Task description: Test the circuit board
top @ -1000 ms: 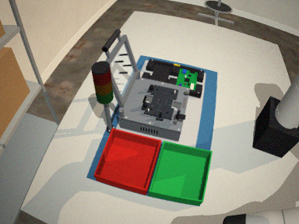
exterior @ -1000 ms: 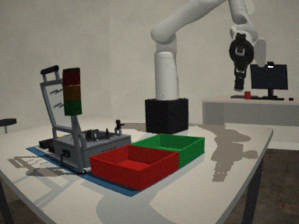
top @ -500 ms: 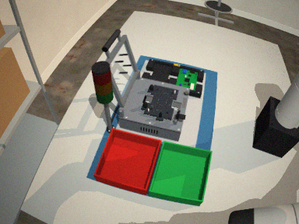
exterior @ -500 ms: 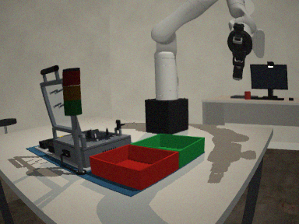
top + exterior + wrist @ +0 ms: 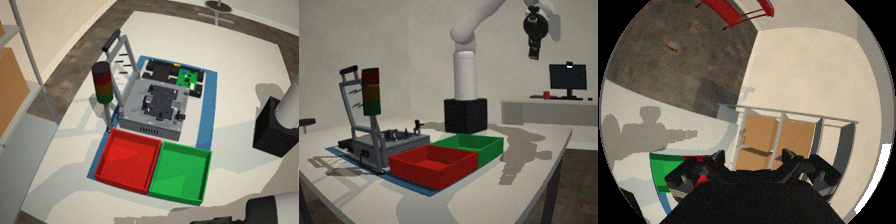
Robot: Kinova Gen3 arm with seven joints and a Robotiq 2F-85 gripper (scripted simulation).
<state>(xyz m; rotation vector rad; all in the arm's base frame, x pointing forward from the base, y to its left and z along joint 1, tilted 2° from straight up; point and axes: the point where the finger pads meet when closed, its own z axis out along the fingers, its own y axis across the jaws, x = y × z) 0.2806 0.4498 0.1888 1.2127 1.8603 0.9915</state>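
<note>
Now: hand 80 mm short of the green circuit board, 580 mm to the left of it and 290 mm above it. The rest, counted from my hand: tester lid (250 mm ahead, 390 mm to the right, 130 mm below); green bin (220 mm to the right, 290 mm below); red bin (150 mm ahead, 200 mm to the right, 290 mm below).
</note>
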